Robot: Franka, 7 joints.
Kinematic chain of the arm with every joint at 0, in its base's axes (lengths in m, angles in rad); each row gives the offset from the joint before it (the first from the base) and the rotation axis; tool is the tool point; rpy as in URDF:
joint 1: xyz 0 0 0.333 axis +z
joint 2: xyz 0 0 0 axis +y
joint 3: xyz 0 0 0.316 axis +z
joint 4: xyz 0.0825 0 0 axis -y
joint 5: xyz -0.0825 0 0.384 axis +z
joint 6: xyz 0 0 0 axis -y
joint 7: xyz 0.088 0 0 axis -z
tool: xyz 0 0 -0.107 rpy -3.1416 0 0
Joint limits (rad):
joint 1: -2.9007..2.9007
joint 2: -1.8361..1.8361
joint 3: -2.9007..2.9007
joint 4: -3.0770..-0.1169
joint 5: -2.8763..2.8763
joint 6: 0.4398..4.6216
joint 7: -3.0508..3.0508
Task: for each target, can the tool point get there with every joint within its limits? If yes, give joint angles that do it. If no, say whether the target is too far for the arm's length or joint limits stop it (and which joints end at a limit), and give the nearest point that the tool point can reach.
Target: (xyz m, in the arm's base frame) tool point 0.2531 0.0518 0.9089
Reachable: yes | joints -1.5489 -0.9213 0.7351 -1.3823 -0.8343 1.0950 -2.4223
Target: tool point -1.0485 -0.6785 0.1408
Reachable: no: too far | nearest point -0.7119 -0.4607 0.2025 | short by 0.406 m
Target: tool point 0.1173 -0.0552 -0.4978
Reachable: no: joint limits stop it (at a limit: joint 2) | nearest point 0.1486 -0.0699 -0.3473 | short by 0.154 m
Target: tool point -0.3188 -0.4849 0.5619
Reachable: yes | joints -1.0750 0.7645 -1.2339 -1.7824 1.2557 3.9404 -1.7075
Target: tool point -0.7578 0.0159 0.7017
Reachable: yes | joints -0.1863 -1.2846 -0.3598 -0.4102 1.1233 3.0149 -0.3319
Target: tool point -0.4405 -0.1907 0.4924
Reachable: yes | joints -0.4876 0.0204 -2.0128 -2.3667 0.9608 4.0078 -1.5560
